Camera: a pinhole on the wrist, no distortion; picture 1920 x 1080 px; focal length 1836.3 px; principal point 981.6 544.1 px. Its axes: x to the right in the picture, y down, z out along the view. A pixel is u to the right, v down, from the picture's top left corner.
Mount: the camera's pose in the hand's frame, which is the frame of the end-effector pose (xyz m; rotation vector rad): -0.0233 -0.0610 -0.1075 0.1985 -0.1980 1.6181
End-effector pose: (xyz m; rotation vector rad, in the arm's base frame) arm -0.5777 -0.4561 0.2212 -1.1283 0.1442 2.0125
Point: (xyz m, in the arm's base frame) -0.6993 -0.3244 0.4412
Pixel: 1451 692
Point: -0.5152 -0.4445 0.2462
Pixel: 1532 661
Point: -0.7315 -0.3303 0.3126
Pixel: 1802 73
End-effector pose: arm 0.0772 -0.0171 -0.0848 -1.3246 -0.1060 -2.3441
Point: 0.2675 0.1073 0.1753
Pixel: 1376 45
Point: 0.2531 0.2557 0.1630
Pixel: 854 339
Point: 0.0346 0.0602 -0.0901
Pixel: 939 339
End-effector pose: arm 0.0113 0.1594 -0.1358 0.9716 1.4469 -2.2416
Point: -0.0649 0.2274 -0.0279
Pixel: 96 420
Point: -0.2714 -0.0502 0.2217
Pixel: 575 705
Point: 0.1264 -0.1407 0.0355
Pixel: outside the picture
